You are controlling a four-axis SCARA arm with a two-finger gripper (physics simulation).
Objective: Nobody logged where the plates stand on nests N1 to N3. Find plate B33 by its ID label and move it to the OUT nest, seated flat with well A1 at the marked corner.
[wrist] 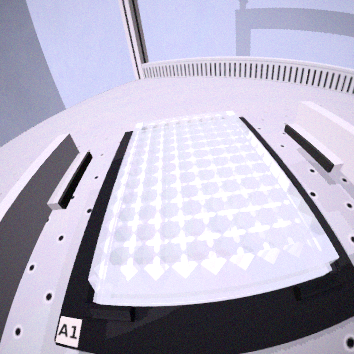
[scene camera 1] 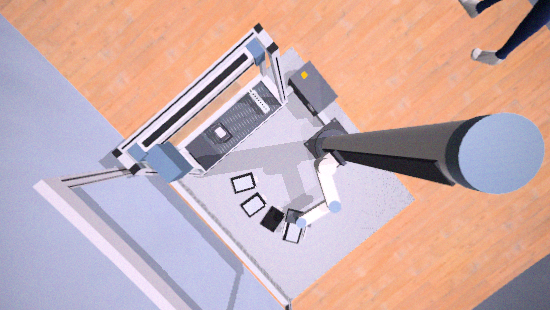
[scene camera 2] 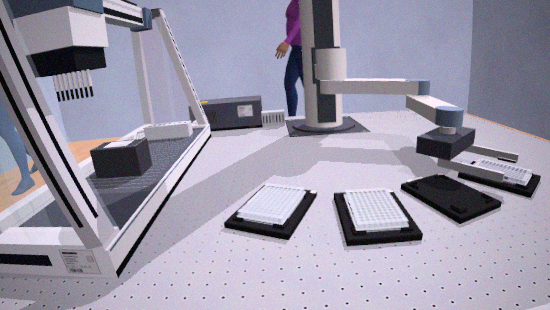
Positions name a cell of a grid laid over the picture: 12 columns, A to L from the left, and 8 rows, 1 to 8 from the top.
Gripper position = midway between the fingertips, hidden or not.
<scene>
My gripper (scene camera 2: L5) carries nothing. Also in view: a white well plate (wrist: G5). Further things: a black nest labelled N1 (scene camera 2: L5), a black box (scene camera 2: C5) and a nest N2 (scene camera 2: J7).
My gripper shows as well in the wrist view (wrist: G3). The black nest labelled N1 is seen too in the wrist view (wrist: J8).
</scene>
